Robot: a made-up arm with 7 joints. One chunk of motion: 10 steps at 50 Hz.
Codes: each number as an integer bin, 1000 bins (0 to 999) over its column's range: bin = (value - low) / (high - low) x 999, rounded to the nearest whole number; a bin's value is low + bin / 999 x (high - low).
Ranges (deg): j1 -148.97..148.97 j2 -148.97..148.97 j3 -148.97..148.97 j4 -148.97..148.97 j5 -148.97..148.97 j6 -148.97..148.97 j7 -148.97..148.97
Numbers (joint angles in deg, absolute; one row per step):
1: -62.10 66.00 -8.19 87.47 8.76 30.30 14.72
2: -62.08 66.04 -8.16 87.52 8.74 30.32 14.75
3: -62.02 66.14 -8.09 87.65 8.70 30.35 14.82
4: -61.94 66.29 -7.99 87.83 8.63 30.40 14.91
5: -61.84 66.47 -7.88 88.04 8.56 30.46 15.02
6: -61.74 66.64 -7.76 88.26 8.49 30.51 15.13
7: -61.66 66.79 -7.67 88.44 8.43 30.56 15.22
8: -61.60 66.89 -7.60 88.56 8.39 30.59 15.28
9: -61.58 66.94 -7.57 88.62 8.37 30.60 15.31
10: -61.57 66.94 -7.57 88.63 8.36 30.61 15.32
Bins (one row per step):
1: 291 721 472 793 529 601 549
2: 291 721 472 793 529 601 549
3: 292 721 472 793 529 601 549
4: 292 722 473 794 528 601 549
5: 292 722 473 795 528 602 550
6: 292 723 473 795 528 602 550
7: 293 723 474 796 528 602 551
8: 293 724 474 796 528 602 551
9: 293 724 474 797 528 602 551
10: 293 724 474 797 528 602 551

